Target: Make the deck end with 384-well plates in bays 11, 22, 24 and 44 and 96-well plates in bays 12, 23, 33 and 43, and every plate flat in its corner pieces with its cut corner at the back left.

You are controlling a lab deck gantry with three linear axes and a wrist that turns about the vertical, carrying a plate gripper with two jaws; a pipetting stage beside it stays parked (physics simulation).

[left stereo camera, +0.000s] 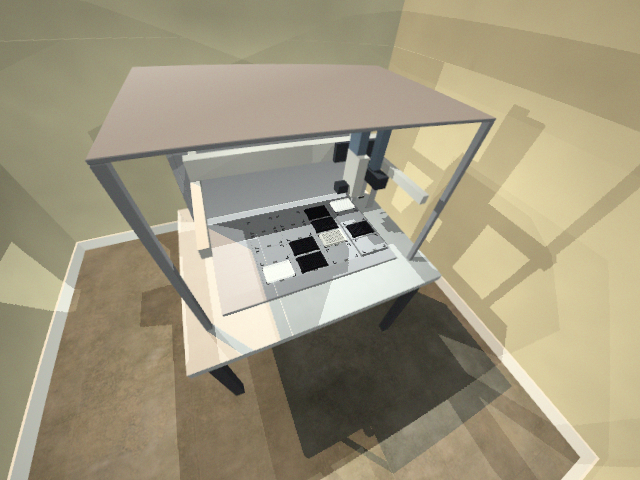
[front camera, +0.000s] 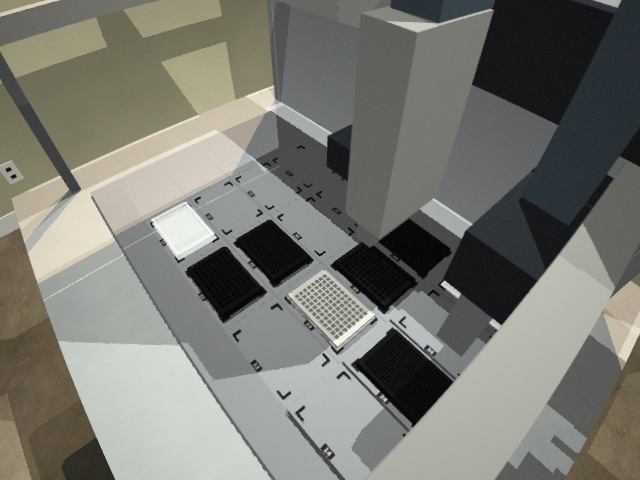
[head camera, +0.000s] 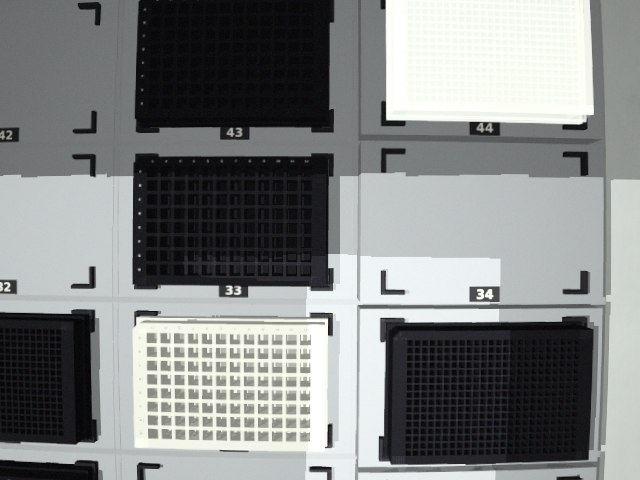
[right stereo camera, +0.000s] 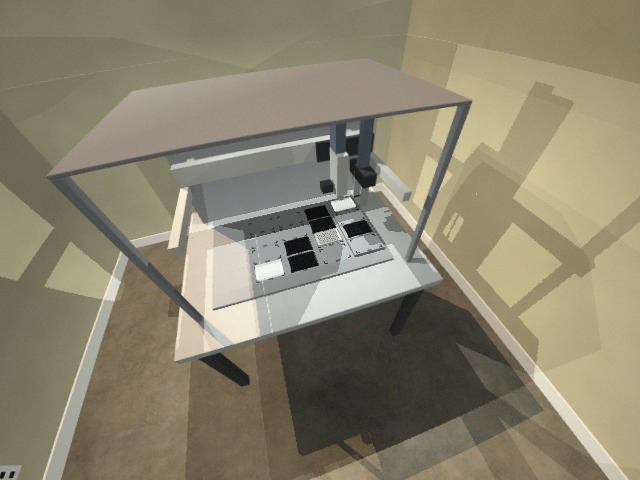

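Seen in the pictures: gripper, fingertip midpoint: [left stereo camera: 364, 202] [front camera: 471, 321] [right stereo camera: 359, 201]; robot's base, origin of the base link: [left stereo camera: 267, 283] [front camera: 152, 224] [right stereo camera: 257, 281].
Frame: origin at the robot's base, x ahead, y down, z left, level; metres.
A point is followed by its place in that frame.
My gripper [left stereo camera: 369, 198] {x 0.580, y -0.160, z 0.200 m} [right stereo camera: 360, 196] {x 0.580, y -0.160, z 0.200 m} hangs above the deck's back right, jaws apart and empty; the front view hides its back jaw. White 384-well plates stand in bays 11 [front camera: 183, 229] {x 0.074, y -0.014, z 0.042 m} and 44 [head camera: 491, 56] {x 0.555, y -0.026, z 0.359 m}; black ones in 22 [front camera: 273, 251] {x 0.238, y -0.014, z 0.146 m} [head camera: 31, 382] {x 0.260, y -0.015, z 0.150 m} and 24 [front camera: 405, 376] {x 0.557, y -0.028, z 0.146 m} [head camera: 491, 397] {x 0.555, y -0.029, z 0.150 m}. Black 96-well plates stand in bays 12 [front camera: 225, 283] {x 0.238, y -0.010, z 0.040 m}, 33 [front camera: 374, 275] {x 0.400, y -0.015, z 0.249 m} [head camera: 230, 227] {x 0.393, y -0.013, z 0.253 m} and 43 [front camera: 415, 248] {x 0.408, y -0.013, z 0.354 m} [head camera: 232, 62] {x 0.393, y -0.014, z 0.359 m}; a white one [front camera: 330, 308] {x 0.395, y -0.008, z 0.148 m} [head camera: 142, 382] {x 0.336, y -0.014, z 0.152 m} in 23. They look flat in their corner pieces. Cut corners are hard to tell; the gripper partly hides plate 44 in the front view.
The light pipetting stage [front camera: 403, 124] [left stereo camera: 355, 175] [right stereo camera: 339, 173] stands left of the gripper, over the back of the deck. A small dark block [left stereo camera: 340, 186] [right stereo camera: 326, 186] is beside it. Bay 34's label [head camera: 484, 293] {x 0.556, y -0.015, z 0.211 m} lies between plates 24 and 44. Posts and a roof frame the deck.
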